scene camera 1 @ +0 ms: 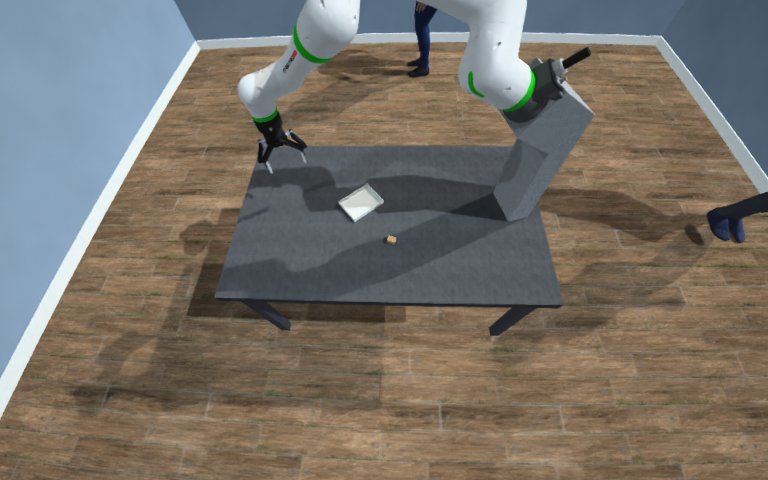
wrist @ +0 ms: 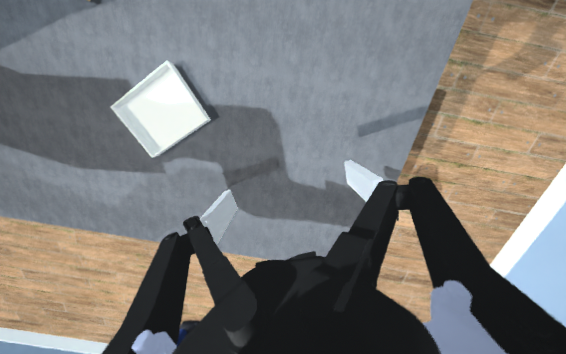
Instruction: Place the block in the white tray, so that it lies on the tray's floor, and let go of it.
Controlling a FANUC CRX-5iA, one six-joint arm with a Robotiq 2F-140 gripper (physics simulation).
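Frame: origin at the arm's base, x right, y ahead, z up, level; metres.
Seen in the pictures: gripper, fingertip midpoint: (scene camera 1: 288,165) (wrist: 288,186); arm's base, origin of the base link: (scene camera 1: 526,97).
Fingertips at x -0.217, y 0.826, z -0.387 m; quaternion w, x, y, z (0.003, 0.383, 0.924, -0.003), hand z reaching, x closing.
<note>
Pixels of each thing's top centre, then the offset from my fingertips to it. Level surfaces: height alone.
- small tan block, middle of its top: (scene camera 1: 391,238) dx -0.075, dy -0.503, dz -0.188 m
- shallow white tray, middle of its top: (wrist: 158,113) (scene camera 1: 361,201) dx +0.063, dy -0.294, dz -0.193 m
- dark grey table, its level: dz -0.213 m
A small tan block (scene camera 1: 391,240) lies on the dark grey table, in front of the white tray and a little to its right in the scene view. A sliver of the block (wrist: 94,1) shows at the top edge of the wrist view. The shallow white tray (scene camera 1: 360,203) (wrist: 165,112) stands on the table, turned at an angle, with its bare floor showing. My gripper (scene camera 1: 287,164) (wrist: 288,186) is open and empty, its fingers wide apart. It hangs above the table's far left part, to the left of the tray and farther back, well away from the block.
The dark grey table (scene camera 1: 453,271) (wrist: 310,60) carries a grey pedestal (scene camera 1: 526,175) at its right side, where the arm is mounted. One person's legs (scene camera 1: 423,39) show behind the table. Another person's feet (scene camera 1: 727,223) show at the far right.
</note>
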